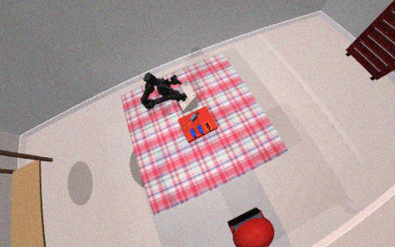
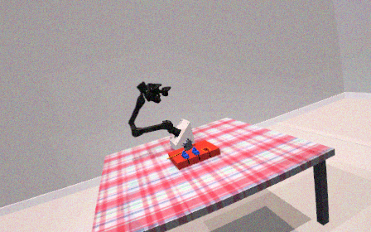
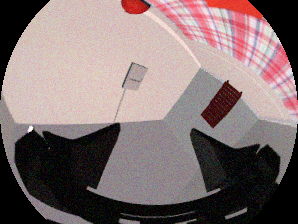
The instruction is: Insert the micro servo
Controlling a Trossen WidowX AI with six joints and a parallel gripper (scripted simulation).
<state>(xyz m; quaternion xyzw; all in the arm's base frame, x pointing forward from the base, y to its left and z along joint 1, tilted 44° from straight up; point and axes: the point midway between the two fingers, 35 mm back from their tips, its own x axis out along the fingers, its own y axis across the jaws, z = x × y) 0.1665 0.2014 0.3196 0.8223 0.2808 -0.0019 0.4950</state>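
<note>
Now: gripper tip 490 mm above the red robot deck, 70 mm short of it and 30 mm to the right of it.
</note>
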